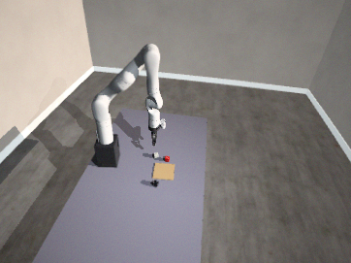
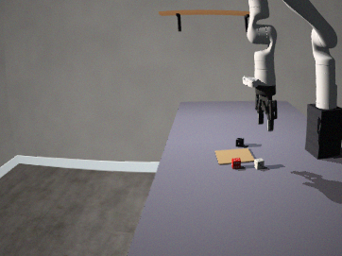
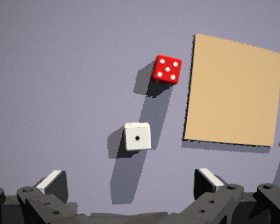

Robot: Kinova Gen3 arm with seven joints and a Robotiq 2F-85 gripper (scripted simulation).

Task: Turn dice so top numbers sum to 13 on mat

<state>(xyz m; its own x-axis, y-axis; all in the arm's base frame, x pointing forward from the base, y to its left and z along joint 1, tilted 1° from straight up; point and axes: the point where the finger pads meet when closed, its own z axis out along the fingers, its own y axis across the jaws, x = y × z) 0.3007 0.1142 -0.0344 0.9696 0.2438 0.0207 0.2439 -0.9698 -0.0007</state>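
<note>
My gripper is now 140 mm above the white die and 10 mm short of it. From my hand the other things lie so: black die 250 mm to the right, 140 mm below, 70 mm ahead; then tan mat 150 mm below, 130 mm to the right, 100 mm ahead; then red die 140 mm below, 100 mm ahead, 20 mm to the right.
</note>
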